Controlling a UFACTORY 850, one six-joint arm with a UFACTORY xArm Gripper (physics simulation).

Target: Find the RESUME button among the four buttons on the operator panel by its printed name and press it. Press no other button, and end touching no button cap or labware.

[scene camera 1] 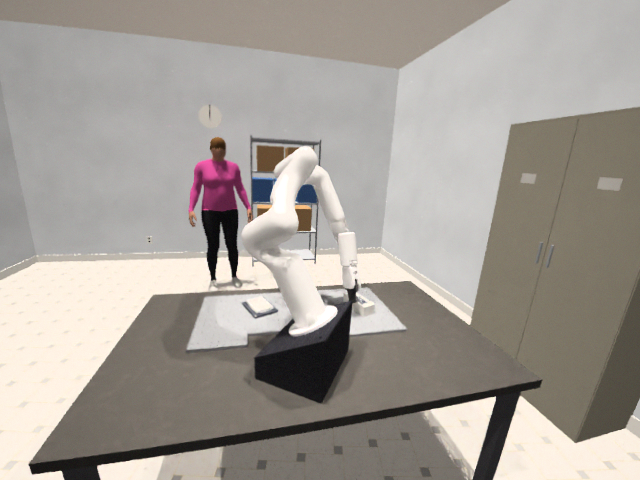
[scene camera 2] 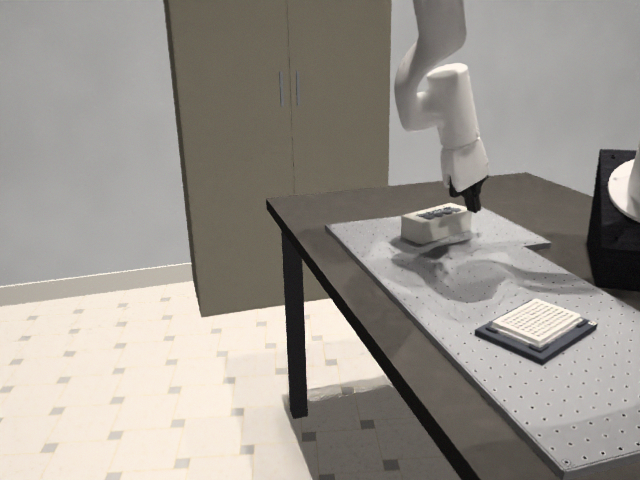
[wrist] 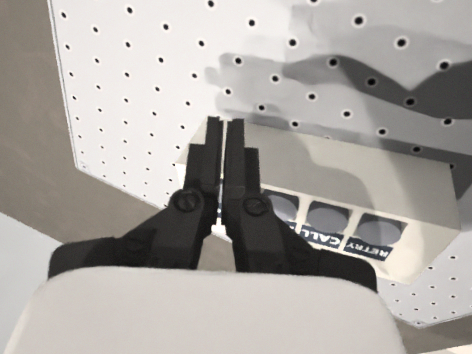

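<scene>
The operator panel (scene camera 1: 366, 308) (scene camera 2: 422, 231) (wrist: 425, 187) is a cream box with a row of dark-framed grey buttons on top. In the wrist view the RETRY button (wrist: 380, 231) and the CALL button (wrist: 327, 218) are readable. Another grey button (wrist: 284, 206) shows beside them, its label mostly hidden by a finger. The fourth button is hidden behind the fingers, and the name RESUME cannot be read. My gripper (scene camera 1: 352, 300) (scene camera 2: 476, 210) (wrist: 223, 140) is shut and empty, its fingertips at the panel end away from RETRY. Whether they touch the panel cannot be told.
The panel stands on a perforated grey board (scene camera 1: 217, 330) (scene camera 2: 496, 397) (wrist: 115, 65) on the dark table (scene camera 1: 206, 403) (scene camera 2: 351, 206). A cream well plate (scene camera 1: 260, 304) (scene camera 2: 540, 321) sits in a dark holder farther along the board. A person (scene camera 1: 219, 186) stands behind the table.
</scene>
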